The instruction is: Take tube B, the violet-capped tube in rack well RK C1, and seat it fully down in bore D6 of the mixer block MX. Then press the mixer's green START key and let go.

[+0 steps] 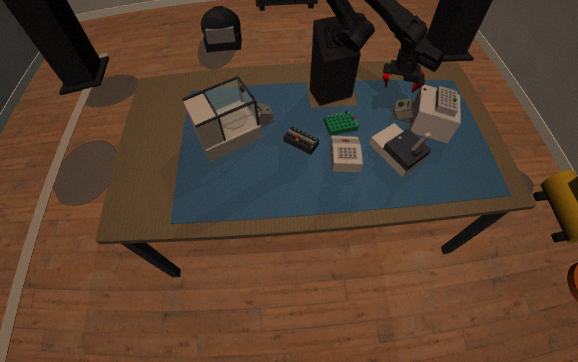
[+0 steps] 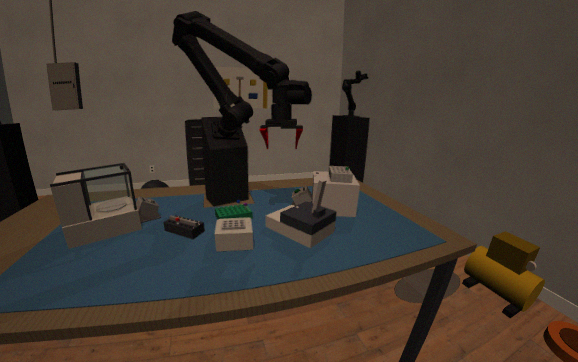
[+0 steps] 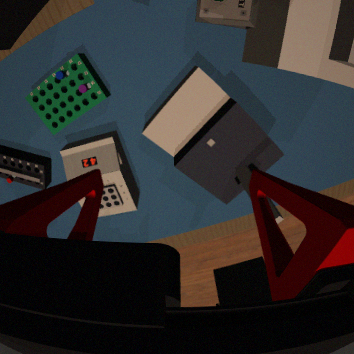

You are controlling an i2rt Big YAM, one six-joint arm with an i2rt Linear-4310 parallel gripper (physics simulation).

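Seen in the pictures: gripper, fingertip midpoint: [image 1: 399, 89] [image 2: 281, 148] [image 3: 175, 177]; arm's base at its link origin: [image 1: 338, 36] [image 2: 225, 131].
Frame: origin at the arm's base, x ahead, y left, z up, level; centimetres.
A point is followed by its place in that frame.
Note:
The violet-capped tube B [image 1: 354, 118] {x 22.0, y 3.5, z -25.9 cm} [image 2: 245, 204] {x 21.8, y 3.1, z -25.9 cm} [image 3: 83, 88] {x 21.6, y 3.4, z -25.6 cm} stands in the green rack [image 1: 342, 131] {x 25.3, y -2.3, z -29.4 cm} [image 2: 233, 213] {x 23.3, y -2.0, z -28.3 cm} [image 3: 86, 108] {x 24.6, y 1.0, z -28.0 cm}; the well labels are too small to read. The mixer [image 1: 434, 120] {x 32.9, y 34.8, z -20.1 cm} [image 2: 345, 198] {x 35.6, y 39.4, z -23.1 cm} [image 3: 307, 42] {x 27.6, y 32.9, z -17.5 cm} is a tall white box with a pale bored block [image 1: 446, 101] {x 28.3, y 40.6, z -14.3 cm} [image 2: 340, 174] {x 32.0, y 38.5, z -14.3 cm} on top; bore D6 cannot be made out. Beside it stands a grey box [image 1: 403, 111] {x 22.0, y 26.5, z -25.2 cm} [image 3: 225, 16] {x 21.6, y 26.3, z -24.2 cm} with the green START key [image 1: 401, 104] {x 18.7, y 26.6, z -24.1 cm} [image 2: 297, 192] {x 19.5, y 26.3, z -24.5 cm}. My gripper [image 1: 400, 88] {x 29.5, y 14.5, z -3.7 cm} [image 2: 282, 148] {x 29.5, y 14.5, z -3.7 cm} [image 3: 175, 177] {x 29.5, y 14.5, z -3.7 cm} is open and empty, high above the table, between rack and mixer.
A blue-capped tube [image 1: 346, 112] {x 18.2, y 1.1, z -25.8 cm} [image 3: 60, 75] {x 18.1, y 1.3, z -25.6 cm} shares the rack. A white keypad device [image 1: 347, 162] {x 43.8, y -6.3, z -24.7 cm} [image 3: 92, 155] {x 32.2, y -2.4, z -26.5 cm} stands before it, a black bored block [image 1: 301, 142] {x 28.7, y -20.7, z -28.5 cm} to the left. A dark-lidded device [image 1: 405, 148] {x 42.6, y 17.8, z -23.0 cm} [image 3: 217, 150] {x 39.3, y 18.1, z -23.0 cm} with a raised lever stands before the mixer. A glass-sided box [image 1: 235, 140] {x 25.2, y -46.7, z -25.1 cm} stands left.

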